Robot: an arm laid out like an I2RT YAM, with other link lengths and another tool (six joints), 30 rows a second.
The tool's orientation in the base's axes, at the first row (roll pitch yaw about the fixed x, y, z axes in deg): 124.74 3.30 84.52
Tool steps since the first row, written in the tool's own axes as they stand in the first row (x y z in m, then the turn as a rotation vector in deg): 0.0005 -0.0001 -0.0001 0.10 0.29 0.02; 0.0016 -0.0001 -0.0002 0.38 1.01 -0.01; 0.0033 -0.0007 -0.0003 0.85 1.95 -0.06; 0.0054 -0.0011 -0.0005 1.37 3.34 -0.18; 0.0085 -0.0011 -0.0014 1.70 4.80 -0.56; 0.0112 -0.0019 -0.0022 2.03 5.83 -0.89; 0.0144 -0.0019 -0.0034 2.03 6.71 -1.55; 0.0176 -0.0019 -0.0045 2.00 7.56 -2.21; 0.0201 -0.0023 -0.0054 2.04 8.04 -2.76; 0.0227 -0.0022 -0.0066 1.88 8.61 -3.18; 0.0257 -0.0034 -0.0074 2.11 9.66 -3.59; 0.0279 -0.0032 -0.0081 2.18 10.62 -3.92
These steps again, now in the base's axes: -0.0001 0.0005 -0.0001 0.19 0.10 0.22; -0.0001 0.0016 -0.0001 0.61 0.37 0.81; -0.0003 0.0033 -0.0006 1.15 0.84 1.58; -0.0005 0.0054 -0.0009 1.89 1.36 2.76; -0.0010 0.0086 -0.0006 2.45 1.72 4.16; -0.0018 0.0114 -0.0010 2.80 2.07 5.17; -0.0025 0.0147 -0.0005 2.77 2.14 6.27; -0.0031 0.0180 0.0000 2.71 2.18 7.34; -0.0038 0.0206 0.0000 2.54 2.28 8.05; -0.0045 0.0233 0.0006 2.51 2.16 8.76; -0.0055 0.0264 -0.0001 2.80 2.42 9.85; -0.0058 0.0287 0.0004 3.09 2.52 10.82
